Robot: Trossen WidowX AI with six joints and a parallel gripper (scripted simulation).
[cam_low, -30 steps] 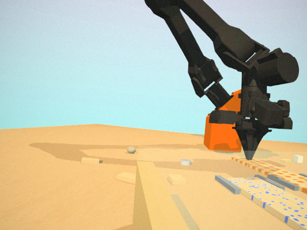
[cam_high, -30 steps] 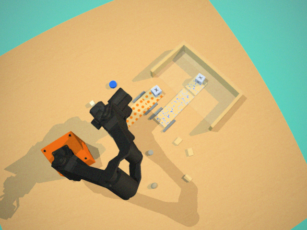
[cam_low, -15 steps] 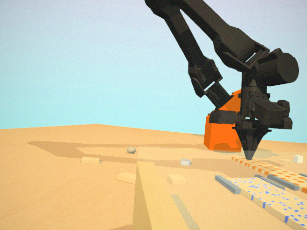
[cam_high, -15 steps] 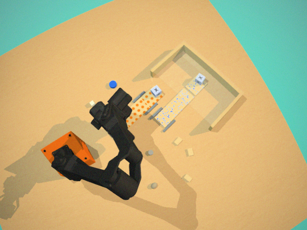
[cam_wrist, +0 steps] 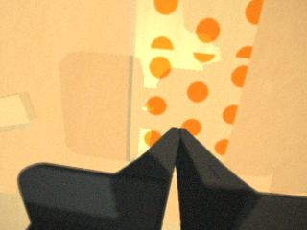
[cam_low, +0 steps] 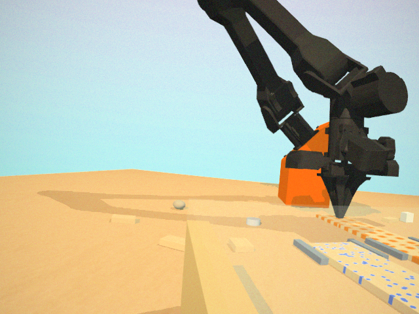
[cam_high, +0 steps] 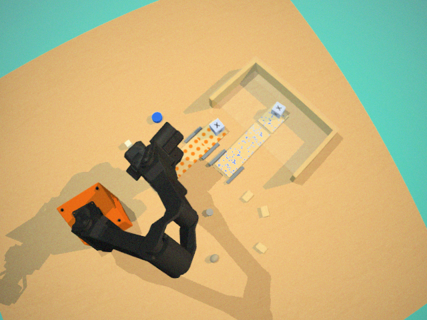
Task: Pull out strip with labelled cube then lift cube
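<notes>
Right now my gripper tip is 10 cm short of the orange-dotted strip and 2 cm to the right of it. The rest, counted from my gripper tip: grey pebble 26 cm to the right, 2 cm ahead; then blue disc 17 cm to the left, 8 cm ahead.
</notes>
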